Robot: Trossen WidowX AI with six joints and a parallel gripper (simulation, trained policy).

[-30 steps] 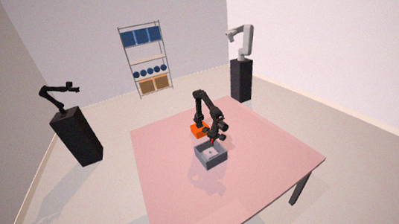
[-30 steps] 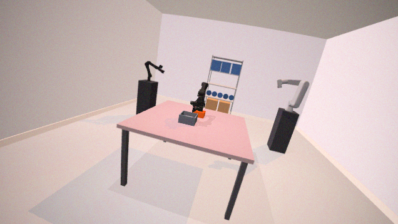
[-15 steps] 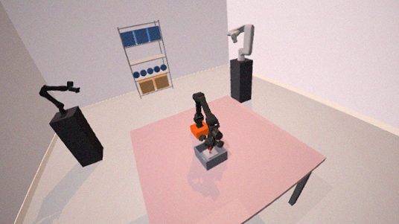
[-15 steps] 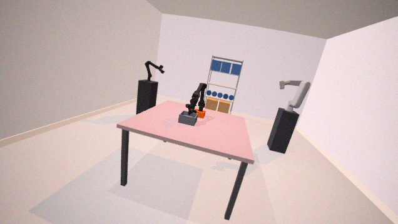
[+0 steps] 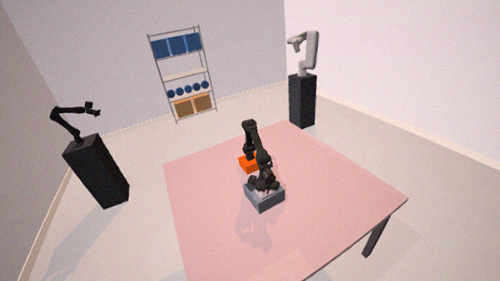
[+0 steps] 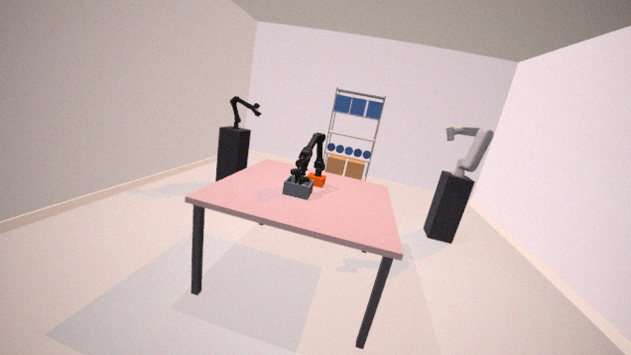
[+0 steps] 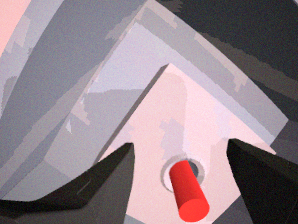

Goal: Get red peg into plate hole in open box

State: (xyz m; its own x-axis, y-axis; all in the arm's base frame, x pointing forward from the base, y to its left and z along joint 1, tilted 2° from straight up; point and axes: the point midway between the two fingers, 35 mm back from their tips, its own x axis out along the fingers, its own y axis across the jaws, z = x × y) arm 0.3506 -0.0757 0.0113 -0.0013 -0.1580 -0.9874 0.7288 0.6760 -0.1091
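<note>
My gripper tip is 10 mm to the right of the red peg, 10 mm past it and 10 mm above it. Round my gripper tip: grey box: 40 mm below, 10 mm to the left, 10 mm behind.
</note>
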